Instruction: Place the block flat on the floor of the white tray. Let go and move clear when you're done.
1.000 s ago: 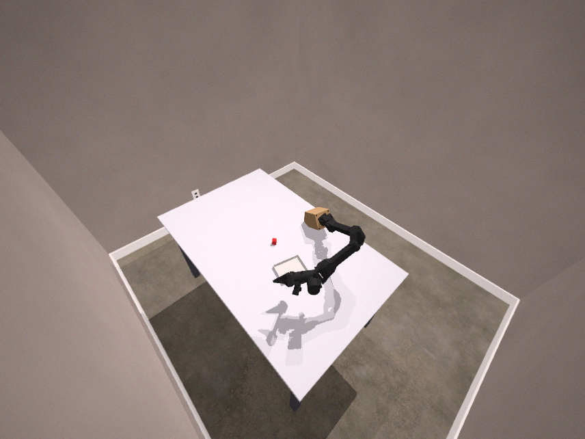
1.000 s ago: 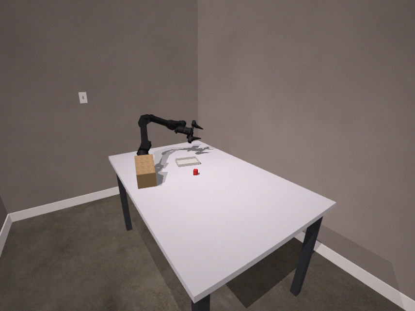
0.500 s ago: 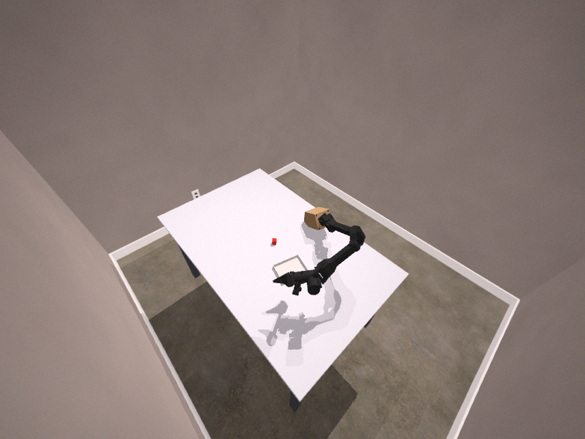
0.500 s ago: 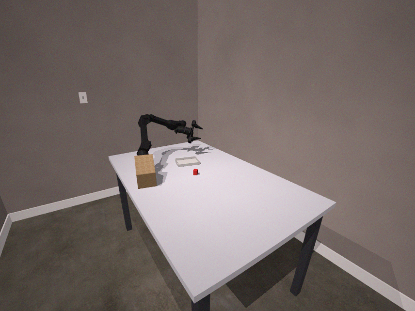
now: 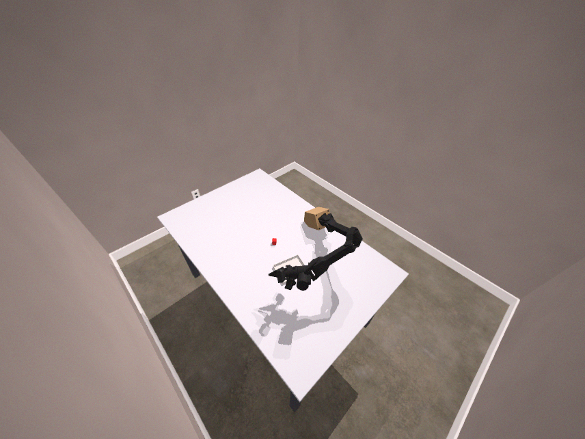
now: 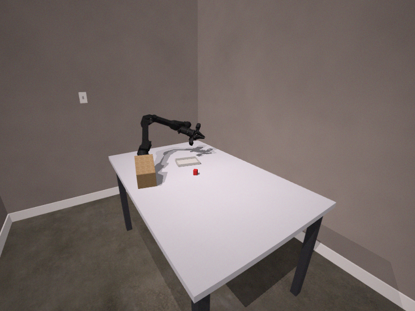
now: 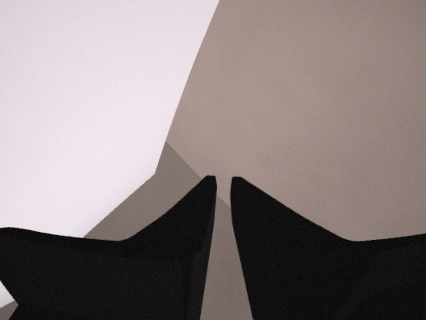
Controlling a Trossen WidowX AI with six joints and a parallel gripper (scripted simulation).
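My hand is 200 mm past the red block, 270 mm to the left of it and 160 mm above it. Also, from my hand: white tray: 150 mm behind, 60 mm to the right, 170 mm below.
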